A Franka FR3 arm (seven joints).
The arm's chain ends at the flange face. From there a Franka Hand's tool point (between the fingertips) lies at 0.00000 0.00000 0.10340 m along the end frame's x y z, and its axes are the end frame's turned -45 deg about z.
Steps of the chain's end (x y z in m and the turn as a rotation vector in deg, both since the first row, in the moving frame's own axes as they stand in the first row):
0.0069, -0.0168, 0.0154, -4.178, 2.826, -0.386
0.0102, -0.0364, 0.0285, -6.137, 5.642, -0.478
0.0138, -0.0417, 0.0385, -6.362, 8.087, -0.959
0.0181, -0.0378, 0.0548, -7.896, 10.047, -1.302
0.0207, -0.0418, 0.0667, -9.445, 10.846, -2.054
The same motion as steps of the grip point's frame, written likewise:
0.0151, 0.0019, 0.0150, -4.953, -0.956, -0.386
0.0324, -0.0035, 0.0274, -8.329, -0.350, -0.478
0.0416, -0.0014, 0.0368, -10.217, 1.220, -0.959
0.0425, 0.0087, 0.0522, -12.688, 1.521, -1.302
0.0464, 0.0107, 0.0635, -14.348, 0.991, -2.054

